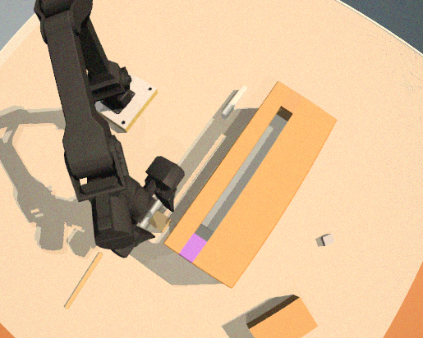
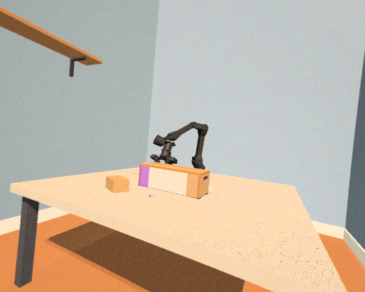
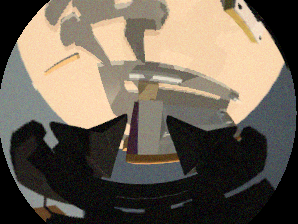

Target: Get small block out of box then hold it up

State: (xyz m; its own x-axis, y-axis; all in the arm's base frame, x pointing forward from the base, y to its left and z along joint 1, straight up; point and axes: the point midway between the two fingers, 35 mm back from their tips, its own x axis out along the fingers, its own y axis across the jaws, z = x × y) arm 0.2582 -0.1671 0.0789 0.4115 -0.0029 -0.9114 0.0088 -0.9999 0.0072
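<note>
The tan block is 6 cm below my gripper tip and 2 cm behind it. Also, from my gripper tip: orange box: 32 cm ahead, 4 cm to the right, 4 cm below; thin stick: 22 cm to the right, 8 cm behind, 7 cm below.
</note>
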